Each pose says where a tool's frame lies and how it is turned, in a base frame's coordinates. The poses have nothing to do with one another.
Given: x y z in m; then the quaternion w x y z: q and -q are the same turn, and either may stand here.
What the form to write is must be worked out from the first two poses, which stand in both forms.
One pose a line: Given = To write
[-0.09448, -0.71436, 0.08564, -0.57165, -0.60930, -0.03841, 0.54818] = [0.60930, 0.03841, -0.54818, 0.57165, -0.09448, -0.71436, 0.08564]
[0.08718, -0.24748, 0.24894, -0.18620, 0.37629, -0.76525, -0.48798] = [-0.37629, 0.76525, 0.48798, 0.18620, 0.08718, -0.24748, 0.24894]
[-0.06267, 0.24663, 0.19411, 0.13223, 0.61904, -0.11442, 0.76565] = [0.61904, -0.11442, 0.76565, 0.13223, -0.06267, 0.24663, 0.19411]
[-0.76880, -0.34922, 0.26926, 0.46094, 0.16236, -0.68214, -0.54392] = [0.16236, -0.68214, -0.54392, 0.46094, -0.76880, -0.34922, 0.26926]
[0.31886, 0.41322, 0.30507, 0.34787, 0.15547, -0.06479, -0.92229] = [0.15547, -0.06479, -0.92229, 0.34787, 0.31886, 0.41322, 0.30507]
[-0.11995, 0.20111, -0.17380, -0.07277, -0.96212, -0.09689, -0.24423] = [0.96212, 0.09689, 0.24423, 0.07277, -0.11995, 0.20111, -0.17380]
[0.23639, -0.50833, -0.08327, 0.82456, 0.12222, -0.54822, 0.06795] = [0.12222, -0.54822, 0.06795, 0.82456, 0.23639, -0.50833, -0.08327]
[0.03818, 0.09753, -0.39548, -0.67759, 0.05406, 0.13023, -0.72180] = [-0.05406, -0.13023, 0.72180, 0.67759, 0.03818, 0.09753, -0.39548]
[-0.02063, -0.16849, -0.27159, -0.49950, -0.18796, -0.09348, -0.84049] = [0.18796, 0.09348, 0.84049, 0.49950, -0.02063, -0.16849, -0.27159]
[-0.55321, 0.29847, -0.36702, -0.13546, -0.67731, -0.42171, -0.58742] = [0.67731, 0.42171, 0.58742, 0.13546, -0.55321, 0.29847, -0.36702]
